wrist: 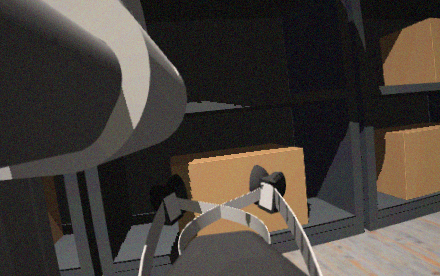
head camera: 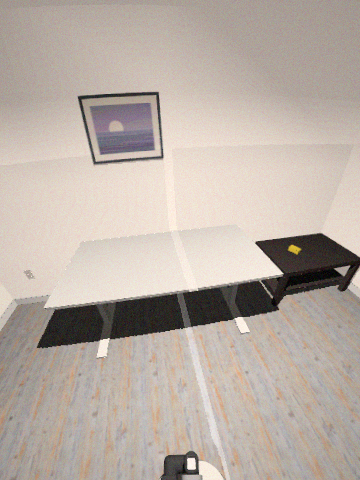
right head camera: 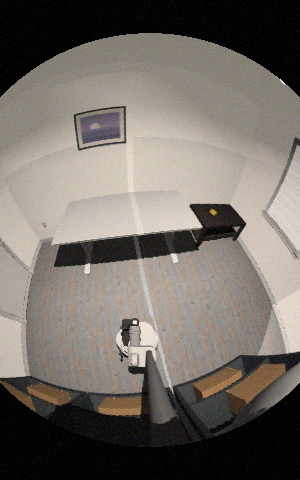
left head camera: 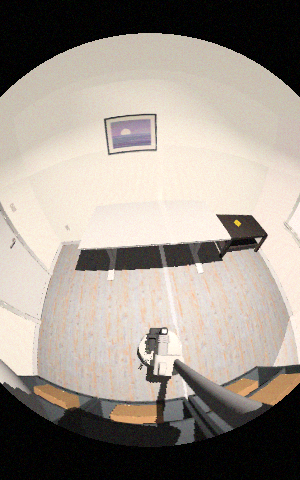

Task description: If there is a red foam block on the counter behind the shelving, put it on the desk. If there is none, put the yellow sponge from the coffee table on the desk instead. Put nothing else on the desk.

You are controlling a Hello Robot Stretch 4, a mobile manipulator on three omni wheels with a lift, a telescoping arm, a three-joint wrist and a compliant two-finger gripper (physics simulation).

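Places are measured from the robot's base along level axes (x ahead, y left, z up), in centimetres.
Pixels of known places: gripper, between the fingertips: (wrist: 217, 185) (right head camera: 125, 356) (left head camera: 150, 365).
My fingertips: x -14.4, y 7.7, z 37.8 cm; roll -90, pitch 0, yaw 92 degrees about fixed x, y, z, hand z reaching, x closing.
Behind a point stands the place of what it marks.
The yellow sponge (head camera: 294, 249) {y -112.5, x 156.3, z 46.2 cm} (left head camera: 237, 223) {y -113.2, x 155.6, z 45.4 cm} (right head camera: 213, 212) {y -113.5, x 155.1, z 45.7 cm} lies on the dark coffee table (head camera: 322, 254) {y -141.1, x 151.0, z 42.3 cm} (left head camera: 252, 227) {y -147.2, x 154.0, z 42.2 cm} (right head camera: 230, 215) {y -150.7, x 156.4, z 42.2 cm}, right of the desk. The white desk (head camera: 135, 270) {y 35.5, x 105.6, z 69.2 cm} (left head camera: 130, 225) {y 38.2, x 107.5, z 69.2 cm} (right head camera: 100, 220) {y 36.7, x 104.8, z 69.2 cm} stands against the wall, and no object shows on its top. My gripper (wrist: 217, 185) {y 7.7, x -14.4, z 37.8 cm} is open and empty in the wrist view, its fingertips wide apart in front of the shelving (wrist: 369, 175) {y 60.8, x -81.8, z 18.6 cm}, well away from the sponge. Neither a red foam block nor the counter behind the shelving shows in these views.
Cardboard boxes (wrist: 250, 185) (left head camera: 134, 413) (right head camera: 215, 384) sit on the shelving, on the opposite side from the desk. A black mat (head camera: 145, 315) {y 41.6, x 120.0, z -2.8 cm} lies under the desk. A framed picture (head camera: 122, 128) {y 42.4, x 159.0, z 157.7 cm} hangs above it. A window (right head camera: 290, 200) {y -194.2, x 101.5, z 123.5 cm} is on the right and a door (left head camera: 17, 265) {y 174.9, x 37.9, z 65.2 cm} on the left.
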